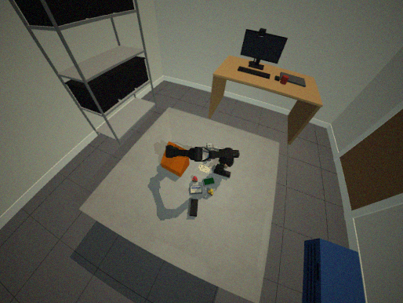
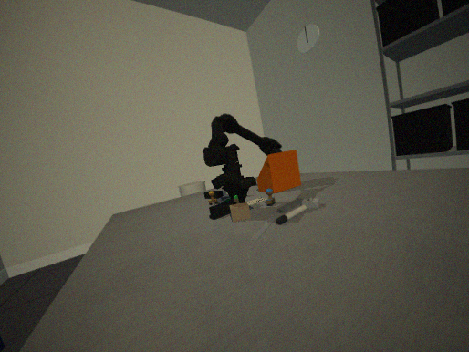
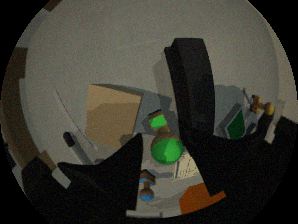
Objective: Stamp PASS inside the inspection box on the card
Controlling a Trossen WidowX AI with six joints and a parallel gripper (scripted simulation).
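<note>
Now: gripper tip 1 cm above the green-knobbed pass stamp. From my gripper tip the other things lie so: blue-knobbed stamp: 12 cm behind, 5 cm to the left, 1 cm below; tan block: 3 cm ahead, 5 cm to the left, 1 cm below; black block: 3 cm ahead, 4 cm to the right, 1 cm below.
</note>
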